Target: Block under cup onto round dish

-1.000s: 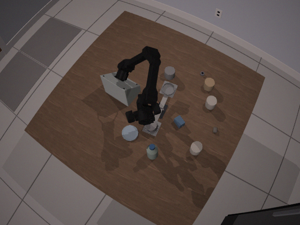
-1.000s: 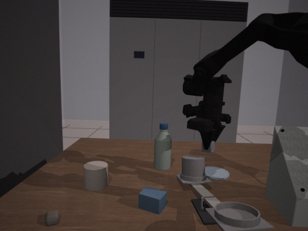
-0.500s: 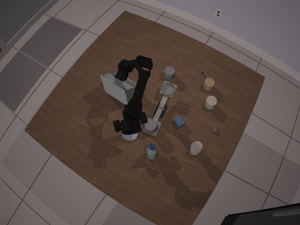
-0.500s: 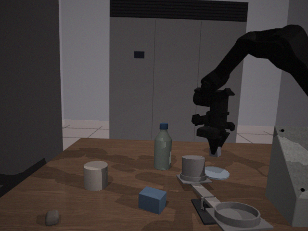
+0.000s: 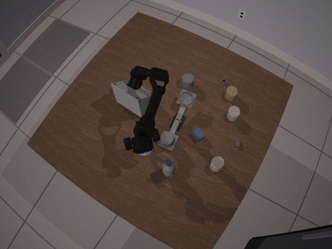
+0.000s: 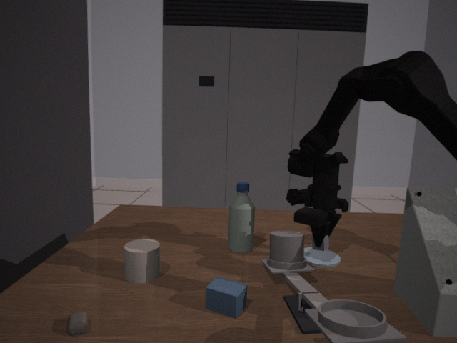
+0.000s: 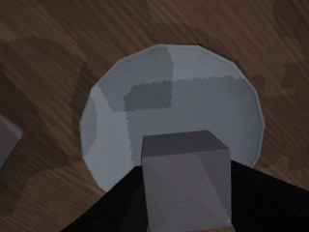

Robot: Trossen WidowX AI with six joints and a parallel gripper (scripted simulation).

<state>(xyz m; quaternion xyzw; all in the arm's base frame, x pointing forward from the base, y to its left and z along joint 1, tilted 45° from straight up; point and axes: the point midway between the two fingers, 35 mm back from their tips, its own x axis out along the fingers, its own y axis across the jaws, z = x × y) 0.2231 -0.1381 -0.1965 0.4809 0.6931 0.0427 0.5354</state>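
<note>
My gripper tip is 30 mm above the pale blue round dish. The rest, counted from my gripper tip: green bottle: 190 mm ahead, 80 mm above, 40 mm to the right; then blue box: 220 mm ahead, 210 mm to the left, 10 mm below; then cup: 100 mm ahead, 70 mm to the left, 30 mm above.
</note>
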